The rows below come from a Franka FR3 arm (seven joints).
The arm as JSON. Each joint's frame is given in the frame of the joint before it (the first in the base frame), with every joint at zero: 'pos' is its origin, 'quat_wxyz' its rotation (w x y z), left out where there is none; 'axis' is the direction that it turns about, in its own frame. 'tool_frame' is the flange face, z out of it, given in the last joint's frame.
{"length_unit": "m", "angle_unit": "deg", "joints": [
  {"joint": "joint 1", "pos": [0.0, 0.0, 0.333], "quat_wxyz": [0.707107, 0.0, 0.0, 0.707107], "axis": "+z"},
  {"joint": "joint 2", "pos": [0.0, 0.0, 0.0], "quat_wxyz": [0.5, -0.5, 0.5, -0.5], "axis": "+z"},
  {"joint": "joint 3", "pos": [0.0, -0.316, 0.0], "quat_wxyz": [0.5, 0.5, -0.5, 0.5], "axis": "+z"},
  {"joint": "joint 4", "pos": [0.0, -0.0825, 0.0], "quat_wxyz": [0.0, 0.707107, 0.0, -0.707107], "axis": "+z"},
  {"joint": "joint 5", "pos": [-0.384, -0.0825, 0.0], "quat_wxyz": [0.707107, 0.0, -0.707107, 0.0], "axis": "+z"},
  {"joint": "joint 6", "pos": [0.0, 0.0, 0.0], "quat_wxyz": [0.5, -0.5, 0.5, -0.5], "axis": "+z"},
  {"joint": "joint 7", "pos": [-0.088, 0.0, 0.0], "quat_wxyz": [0.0, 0.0, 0.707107, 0.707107], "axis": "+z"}
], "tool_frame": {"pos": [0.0, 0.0, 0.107]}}
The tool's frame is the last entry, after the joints.
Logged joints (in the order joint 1, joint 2, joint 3, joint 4, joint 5, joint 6, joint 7), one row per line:
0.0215 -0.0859 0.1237 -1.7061 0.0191 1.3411 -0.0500
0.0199 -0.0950 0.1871 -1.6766 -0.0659 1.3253 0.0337
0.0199 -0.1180 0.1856 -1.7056 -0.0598 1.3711 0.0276
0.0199 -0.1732 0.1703 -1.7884 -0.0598 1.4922 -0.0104
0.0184 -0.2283 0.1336 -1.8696 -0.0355 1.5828 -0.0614
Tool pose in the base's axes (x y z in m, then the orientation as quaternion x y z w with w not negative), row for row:
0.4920 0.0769 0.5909 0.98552 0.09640 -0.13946 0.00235
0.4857 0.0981 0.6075 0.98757 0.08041 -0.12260 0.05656
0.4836 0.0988 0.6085 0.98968 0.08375 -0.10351 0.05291
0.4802 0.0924 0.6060 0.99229 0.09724 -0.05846 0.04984
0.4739 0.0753 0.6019 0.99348 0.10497 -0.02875 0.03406
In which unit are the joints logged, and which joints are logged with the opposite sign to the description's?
The joints are logged in radians. Opposite sign: none.
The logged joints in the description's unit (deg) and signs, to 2 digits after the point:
1.23 -4.92 7.09 -97.75 1.09 76.84 -2.86
1.14 -5.44 10.72 -96.06 -3.78 75.93 1.93
1.14 -6.76 10.63 -97.72 -3.43 78.56 1.58
1.14 -9.92 9.76 -102.47 -3.43 85.50 -0.60
1.05 -13.08 7.65 -107.12 -2.03 90.69 -3.52

